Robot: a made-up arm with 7 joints.
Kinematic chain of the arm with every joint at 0, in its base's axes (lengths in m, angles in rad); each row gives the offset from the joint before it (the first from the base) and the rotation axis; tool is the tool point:
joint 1: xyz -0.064 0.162 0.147 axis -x
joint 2: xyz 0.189 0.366 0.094 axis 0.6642 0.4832 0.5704
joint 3: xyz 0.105 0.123 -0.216 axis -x
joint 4: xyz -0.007 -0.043 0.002 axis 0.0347 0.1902 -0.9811
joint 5: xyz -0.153 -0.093 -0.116 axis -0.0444 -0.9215 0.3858
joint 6: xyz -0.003 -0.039 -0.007 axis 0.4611 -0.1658 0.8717
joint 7: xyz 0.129 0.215 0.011 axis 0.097 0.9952 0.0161
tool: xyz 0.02 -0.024 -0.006
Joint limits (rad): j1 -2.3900..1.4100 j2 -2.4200..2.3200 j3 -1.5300..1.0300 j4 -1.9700..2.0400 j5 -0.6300..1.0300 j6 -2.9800..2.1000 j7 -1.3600..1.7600
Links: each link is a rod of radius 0.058 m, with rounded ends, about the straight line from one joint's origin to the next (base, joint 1, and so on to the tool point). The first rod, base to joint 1, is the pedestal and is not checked.
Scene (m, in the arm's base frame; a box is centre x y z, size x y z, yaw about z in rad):
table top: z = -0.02
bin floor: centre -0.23 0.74 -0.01 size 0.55 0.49 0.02 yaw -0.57
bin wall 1: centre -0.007 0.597 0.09 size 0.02 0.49 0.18 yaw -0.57
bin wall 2: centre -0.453 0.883 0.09 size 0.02 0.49 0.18 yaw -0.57
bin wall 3: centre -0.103 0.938 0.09 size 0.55 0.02 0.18 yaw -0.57
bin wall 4: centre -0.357 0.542 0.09 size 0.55 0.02 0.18 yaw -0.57
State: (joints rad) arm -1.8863 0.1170 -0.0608 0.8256 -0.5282 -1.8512 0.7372
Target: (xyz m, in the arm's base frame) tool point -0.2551 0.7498 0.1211
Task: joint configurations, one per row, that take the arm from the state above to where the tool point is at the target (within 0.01 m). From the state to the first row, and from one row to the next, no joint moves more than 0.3 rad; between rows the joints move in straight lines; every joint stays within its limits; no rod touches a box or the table.
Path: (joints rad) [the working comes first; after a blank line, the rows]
Joints at the target: -0.4997 0.5191 -0.5214 0.6792 -0.6300 -1.7901 0.7404
Straight joint move there: clear.

1: -1.6090 0.1974 -0.1529 0.7963 -0.5486 -1.8390 0.7378
2: -1.3317 0.2778 -0.2450 0.7670 -0.5689 -1.8268 0.7385
3: -1.0544 0.3582 -0.3371 0.7378 -0.5893 -1.8145 0.7391
4: -0.7771 0.4387 -0.4293 0.7085 -0.6096 -1.8023 0.7398
5: -0.4997 0.5191 -0.5214 0.6792 -0.6300 -1.7901 0.7404

